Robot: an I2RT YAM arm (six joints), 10 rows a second.
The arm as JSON. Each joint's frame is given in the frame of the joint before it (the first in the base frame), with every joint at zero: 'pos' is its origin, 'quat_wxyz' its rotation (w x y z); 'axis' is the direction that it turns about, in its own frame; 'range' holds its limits. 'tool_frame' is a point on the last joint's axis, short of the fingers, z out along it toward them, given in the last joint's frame.
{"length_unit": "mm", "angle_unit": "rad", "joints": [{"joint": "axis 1", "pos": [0.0, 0.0, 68.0], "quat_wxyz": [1.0, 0.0, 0.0, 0.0], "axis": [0.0, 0.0, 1.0], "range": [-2.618, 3.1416]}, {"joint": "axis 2", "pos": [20.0, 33.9, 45.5], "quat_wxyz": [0.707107, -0.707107, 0.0, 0.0], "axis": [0.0, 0.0, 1.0], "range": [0.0, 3.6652]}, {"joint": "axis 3", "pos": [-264.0, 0.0, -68.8], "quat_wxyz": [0.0, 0.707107, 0.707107, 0.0], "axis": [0.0, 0.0, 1.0], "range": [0.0, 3.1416]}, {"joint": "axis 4", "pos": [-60.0, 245.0, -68.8], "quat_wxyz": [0.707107, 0.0, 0.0, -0.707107], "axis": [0.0, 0.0, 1.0], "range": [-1.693, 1.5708]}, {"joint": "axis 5", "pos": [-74.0, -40.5, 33.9], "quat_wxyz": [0.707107, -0.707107, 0.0, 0.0], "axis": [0.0, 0.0, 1.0], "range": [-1.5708, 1.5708]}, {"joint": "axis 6", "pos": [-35.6, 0.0, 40.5], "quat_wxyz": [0.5, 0.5, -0.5, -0.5], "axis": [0.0, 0.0, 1.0], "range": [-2.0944, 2.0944]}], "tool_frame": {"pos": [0.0, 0.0, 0.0], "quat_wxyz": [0.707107, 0.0, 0.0, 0.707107]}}
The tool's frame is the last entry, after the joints.
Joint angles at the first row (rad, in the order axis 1, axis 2, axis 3, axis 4, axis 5, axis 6):
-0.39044 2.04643 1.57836 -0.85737 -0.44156 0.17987
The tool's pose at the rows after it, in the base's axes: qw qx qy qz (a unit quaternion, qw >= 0); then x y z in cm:
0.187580, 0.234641, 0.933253, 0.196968, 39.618, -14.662, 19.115
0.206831, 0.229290, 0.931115, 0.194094, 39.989, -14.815, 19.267
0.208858, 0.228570, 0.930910, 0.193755, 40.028, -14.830, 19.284
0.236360, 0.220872, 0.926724, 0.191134, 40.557, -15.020, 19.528
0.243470, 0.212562, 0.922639, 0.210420, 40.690, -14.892, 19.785
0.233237, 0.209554, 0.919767, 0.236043, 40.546, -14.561, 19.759
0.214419, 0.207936, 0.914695, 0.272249, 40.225, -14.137, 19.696
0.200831, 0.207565, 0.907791, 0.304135, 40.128, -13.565, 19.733
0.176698, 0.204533, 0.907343, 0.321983, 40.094, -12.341, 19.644
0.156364, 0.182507, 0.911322, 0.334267, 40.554, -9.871, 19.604
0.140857, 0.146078, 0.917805, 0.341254, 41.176, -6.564, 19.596
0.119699, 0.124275, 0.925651, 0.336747, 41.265, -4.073, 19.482
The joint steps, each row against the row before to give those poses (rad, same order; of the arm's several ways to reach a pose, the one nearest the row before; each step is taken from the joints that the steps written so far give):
-0.00001 0.00000 0.00001 0.09613 0.00038 -0.00039
0.00000 -0.00001 -0.00001 0.04043 0.00000 -0.00039
0.00002 0.00001 0.00002 0.00419 0.00001 -0.00036
0.00037 -0.00002 -0.00044 0.05879 -0.00306 0.00113
0.00076 -0.00188 0.00272 0.00836 -0.04273 -0.00076
0.00230 -0.00003 -0.00003 -0.02288 -0.04920 0.00306
0.00151 0.00003 -0.00034 -0.04160 -0.06905 0.00342
0.00764 -0.00041 -0.00006 -0.02475 -0.05951 0.01451
0.02519 0.00002 0.00003 -0.04121 -0.02556 0.00916
0.05874 0.00001 0.00002 -0.02138 -0.01259 0.00495
0.08049 -0.00003 -0.00003 -0.00419 -0.00190 -0.00037
0.06065 0.00003 0.00002 -0.02479 0.01907 -0.00039

